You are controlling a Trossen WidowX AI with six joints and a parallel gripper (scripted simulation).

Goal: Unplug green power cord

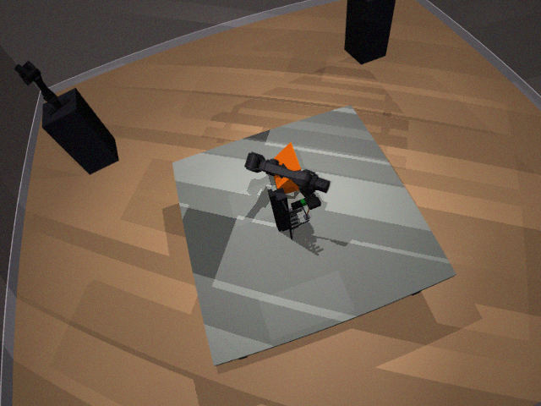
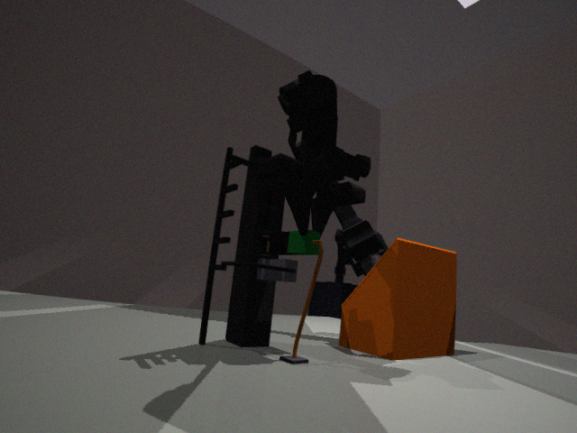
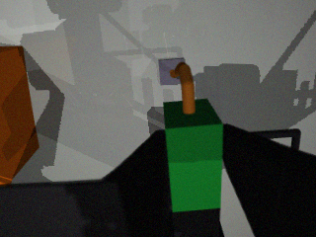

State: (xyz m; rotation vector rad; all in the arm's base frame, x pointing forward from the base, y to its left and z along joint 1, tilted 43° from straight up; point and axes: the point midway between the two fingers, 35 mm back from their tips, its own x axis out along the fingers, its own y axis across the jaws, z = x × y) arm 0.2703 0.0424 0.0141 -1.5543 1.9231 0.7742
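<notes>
Right now my gripper tip is 4 cm to the left of the green plug.
</notes>
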